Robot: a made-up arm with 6 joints.
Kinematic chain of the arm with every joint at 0, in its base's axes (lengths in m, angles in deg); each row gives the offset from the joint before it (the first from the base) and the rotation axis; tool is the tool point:
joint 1: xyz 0 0 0.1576 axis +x
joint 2: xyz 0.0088 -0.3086 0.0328 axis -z
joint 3: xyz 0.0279 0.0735 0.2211 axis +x
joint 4: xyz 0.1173 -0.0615 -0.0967 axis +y
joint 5: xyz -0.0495 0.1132 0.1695 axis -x
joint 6: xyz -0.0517 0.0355 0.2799 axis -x
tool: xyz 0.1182 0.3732 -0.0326
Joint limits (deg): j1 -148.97..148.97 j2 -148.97..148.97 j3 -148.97..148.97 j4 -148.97..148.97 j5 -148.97..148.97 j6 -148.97..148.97
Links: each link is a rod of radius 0.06 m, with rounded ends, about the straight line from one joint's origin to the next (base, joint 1, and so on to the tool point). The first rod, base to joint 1, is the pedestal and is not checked.
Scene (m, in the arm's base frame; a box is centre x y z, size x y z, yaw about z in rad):
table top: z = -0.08
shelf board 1: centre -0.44 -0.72 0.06 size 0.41 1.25 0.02 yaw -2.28
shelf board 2: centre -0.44 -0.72 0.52 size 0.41 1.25 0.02 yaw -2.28
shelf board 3: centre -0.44 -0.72 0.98 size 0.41 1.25 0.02 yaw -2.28
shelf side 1: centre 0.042 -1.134 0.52 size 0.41 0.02 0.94 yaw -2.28
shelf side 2: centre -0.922 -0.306 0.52 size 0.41 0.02 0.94 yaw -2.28
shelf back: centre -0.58 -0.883 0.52 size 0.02 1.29 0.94 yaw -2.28
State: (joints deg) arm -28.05 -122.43 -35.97 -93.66 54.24 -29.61
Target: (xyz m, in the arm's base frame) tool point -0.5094 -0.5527 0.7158
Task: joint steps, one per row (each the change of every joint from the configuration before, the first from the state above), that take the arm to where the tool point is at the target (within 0.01 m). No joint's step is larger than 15 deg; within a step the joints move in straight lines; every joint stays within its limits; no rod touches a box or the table.
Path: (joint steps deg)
1: -12.70 0.91 -13.33 -0.43 -0.51 12.90
2: -12.70 0.91 -13.32 -0.43 -0.50 12.90
3: -10.44 -4.94 4.94 0.76 -4.36 -1.67
4: -10.45 -4.94 4.95 0.76 -4.36 -1.67
5: -10.45 -4.94 4.94 0.76 -4.36 -1.67
6: 14.62 3.28 12.12 1.85 3.10 -10.39
7: 14.63 3.28 12.12 1.85 3.10 -10.39
8: 14.63 3.28 12.11 1.84 3.09 -10.38

